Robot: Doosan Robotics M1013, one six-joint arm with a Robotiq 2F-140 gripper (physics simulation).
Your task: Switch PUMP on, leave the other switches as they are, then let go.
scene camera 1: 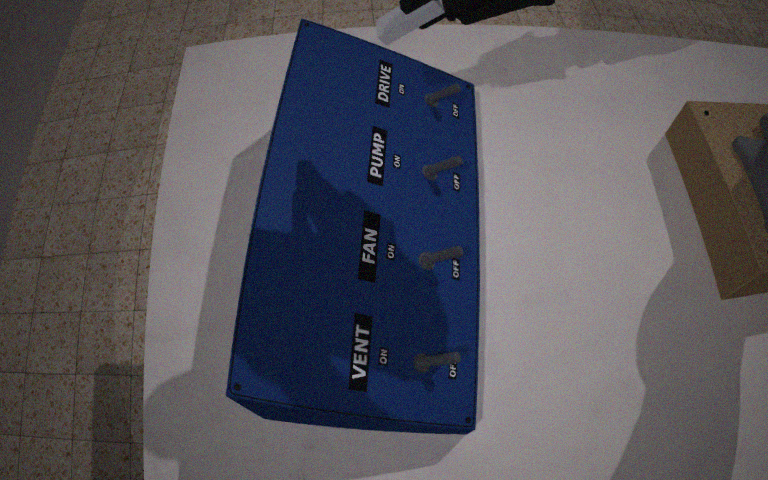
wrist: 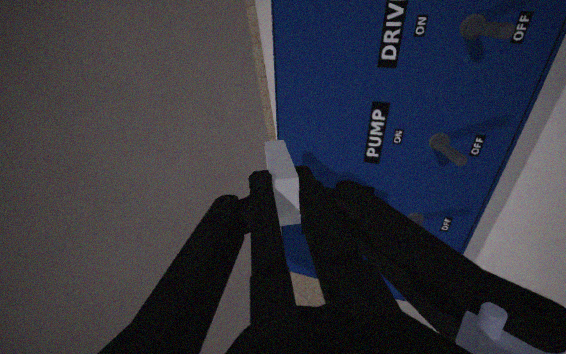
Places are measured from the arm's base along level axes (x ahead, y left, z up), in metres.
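Pixels of known places: gripper, fingertip midpoint: [scene camera 1: 381,32] [wrist: 275,158].
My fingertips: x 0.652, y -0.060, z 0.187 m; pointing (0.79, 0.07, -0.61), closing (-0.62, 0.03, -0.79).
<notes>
Ahead of a thing's pixels: the offset from my fingertips to its top centre. "spot": to the spot under its first point. Level surfaces: height alone.
The blue switch panel {spot: 0.062 m ahead, 0.007 m right, 0.141 m down} [scene camera 1: 328,113] [wrist: 325,65] carries four grey levers in a row. The PUMP lever {0.078 m back, 0.044 m left, 0.165 m down} [scene camera 1: 444,166] [wrist: 450,150] tilts to its OFF label. The DRIVE lever {0.089 m back, 0.076 m right, 0.165 m down} [scene camera 1: 443,95] [wrist: 490,28], the FAN lever {spot: 0.064 m back, 0.166 m left, 0.179 m down} [scene camera 1: 441,256] and the VENT lever {spot: 0.054 m back, 0.285 m left, 0.177 m down} [scene camera 1: 438,360] also tilt to OFF. In the wrist view the FAN lever is mostly hidden behind the gripper. My gripper [scene camera 1: 391,27] [wrist: 275,158] is shut with nothing between its pale fingertips. It shows at the top of the scene view, near the panel's DRIVE end, apart from all the levers.
The panel stands on a white table {0.295 m down} [scene camera 1: 566,198]. A brown wooden box [scene camera 1: 702,198] with a grey part on it stands at the right of the scene view. Tiled floor [scene camera 1: 67,198] shows beyond the table's left edge. Shadows of the arm fall on the panel and table.
</notes>
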